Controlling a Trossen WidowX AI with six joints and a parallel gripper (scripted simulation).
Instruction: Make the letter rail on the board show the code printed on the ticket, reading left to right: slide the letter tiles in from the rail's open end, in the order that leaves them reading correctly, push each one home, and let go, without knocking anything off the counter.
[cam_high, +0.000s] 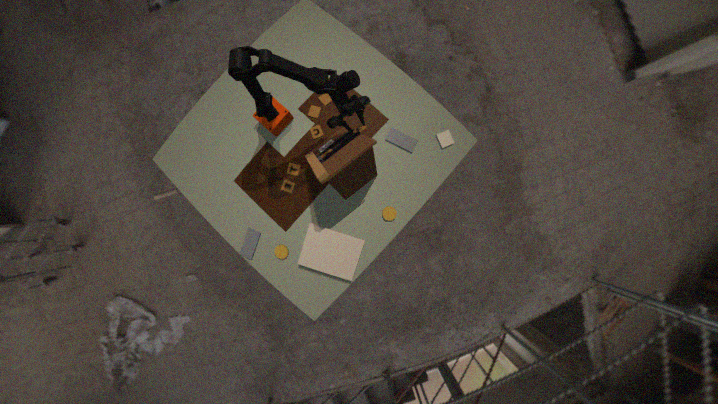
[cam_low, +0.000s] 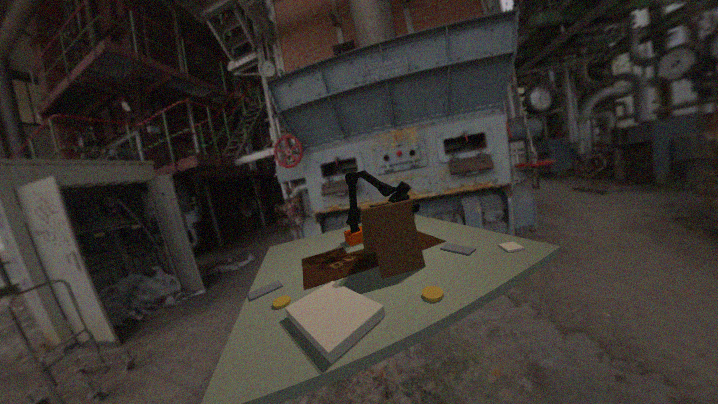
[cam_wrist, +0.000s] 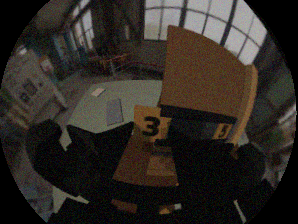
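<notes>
The white ticket is 60 mm behind my gripper tip, 140 mm to the right of it and 90 mm below it. Round my gripper tip: tan tile (280 mm behind, 10 mm to the left, 160 mm below); then white slab (340 mm ahead, 440 mm to the right, 140 mm below); then brown mat (160 mm behind, 220 mm to the right, 160 mm below).
</notes>
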